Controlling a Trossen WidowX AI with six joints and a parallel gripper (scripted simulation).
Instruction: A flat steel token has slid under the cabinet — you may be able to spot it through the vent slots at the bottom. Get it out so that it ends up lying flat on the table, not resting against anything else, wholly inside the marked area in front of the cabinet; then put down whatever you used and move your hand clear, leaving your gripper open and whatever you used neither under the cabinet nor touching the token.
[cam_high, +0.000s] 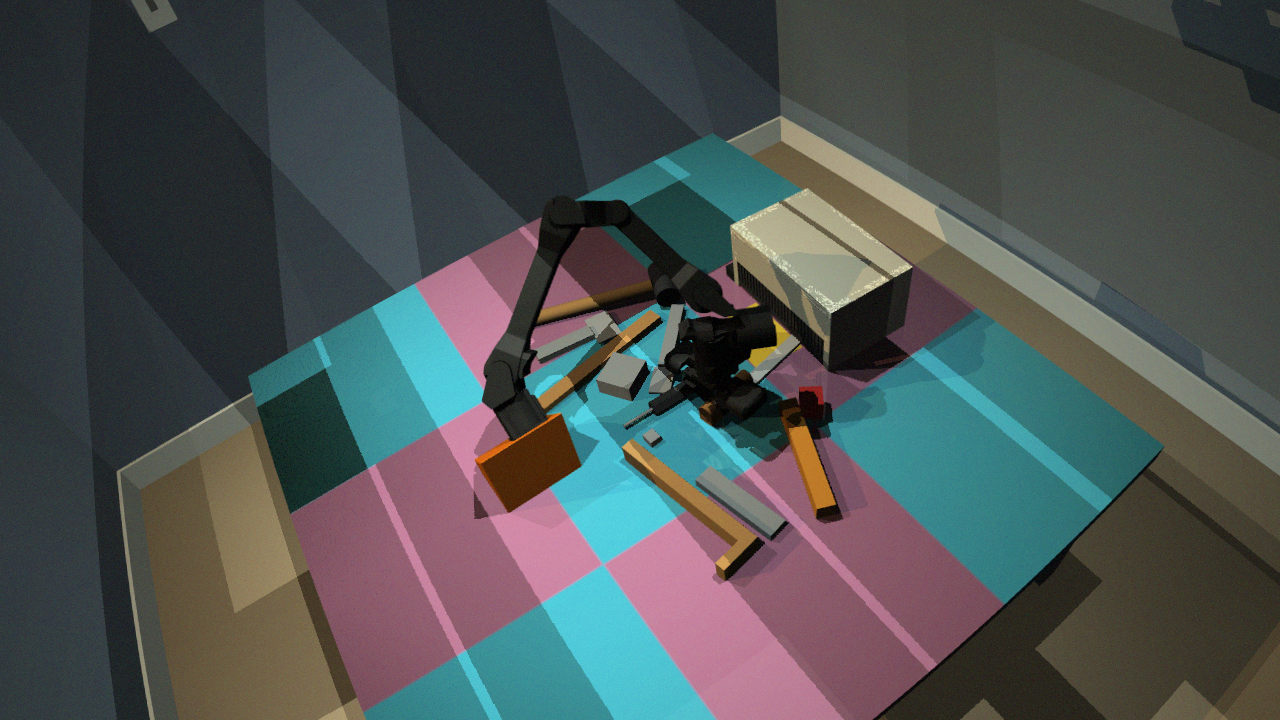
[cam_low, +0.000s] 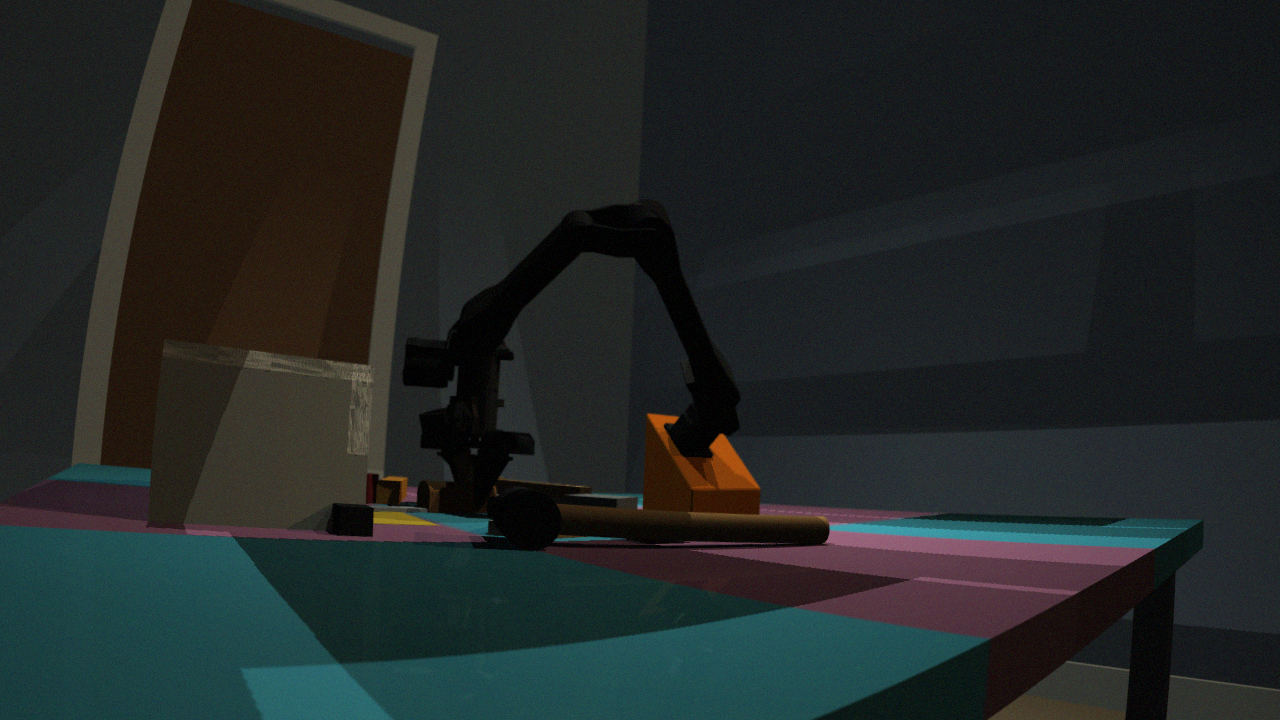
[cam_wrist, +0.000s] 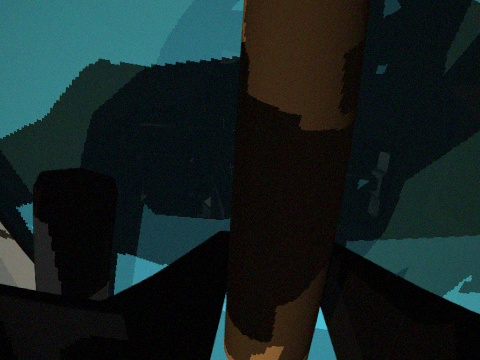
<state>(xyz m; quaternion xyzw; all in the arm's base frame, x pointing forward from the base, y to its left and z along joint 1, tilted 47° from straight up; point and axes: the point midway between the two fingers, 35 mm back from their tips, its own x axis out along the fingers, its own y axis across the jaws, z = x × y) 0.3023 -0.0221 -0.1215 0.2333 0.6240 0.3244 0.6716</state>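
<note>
The small grey cube lies 12 cm behind my gripper tip and 3 cm to the left of it. The rest, counted from my gripper tip: orange bar 18 cm to the right, 4 cm ahead, 1 cm above; screwdriver 8 cm to the left, 8 cm behind; red cube 12 cm ahead, 11 cm to the right, 1 cm above.
</note>
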